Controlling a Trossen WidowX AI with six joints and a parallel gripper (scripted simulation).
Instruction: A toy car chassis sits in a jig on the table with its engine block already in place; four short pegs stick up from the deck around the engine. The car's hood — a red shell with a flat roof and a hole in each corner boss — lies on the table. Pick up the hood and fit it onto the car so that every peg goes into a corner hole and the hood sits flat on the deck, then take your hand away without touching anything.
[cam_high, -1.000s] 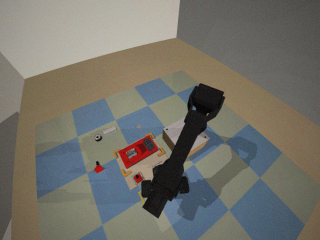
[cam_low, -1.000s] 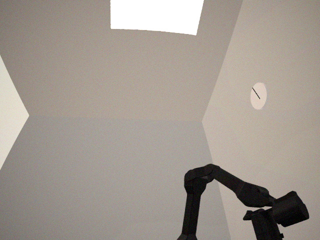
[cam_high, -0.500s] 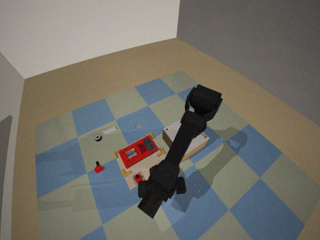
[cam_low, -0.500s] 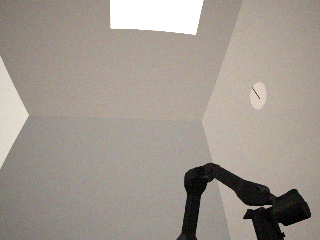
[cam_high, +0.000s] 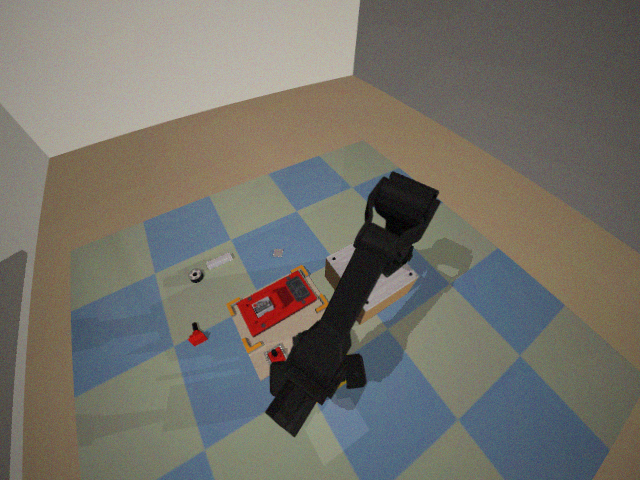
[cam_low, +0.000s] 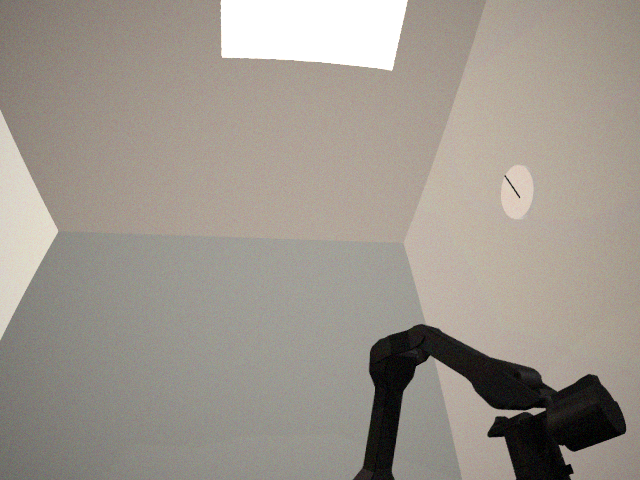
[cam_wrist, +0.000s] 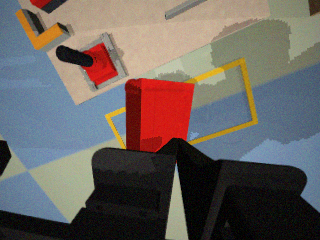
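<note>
Right now the red hood is 2 cm ahead of my gripper tip, 2 cm to the right of it and 3 cm below it. The rest, counted from my gripper tip: wheel 13 cm ahead, 46 cm to the right, 4 cm below; then small grey disc 12 cm behind, 39 cm to the right, 5 cm below; then grey engine block 1 cm ahead, 23 cm to the right, 3 cm below.
</note>
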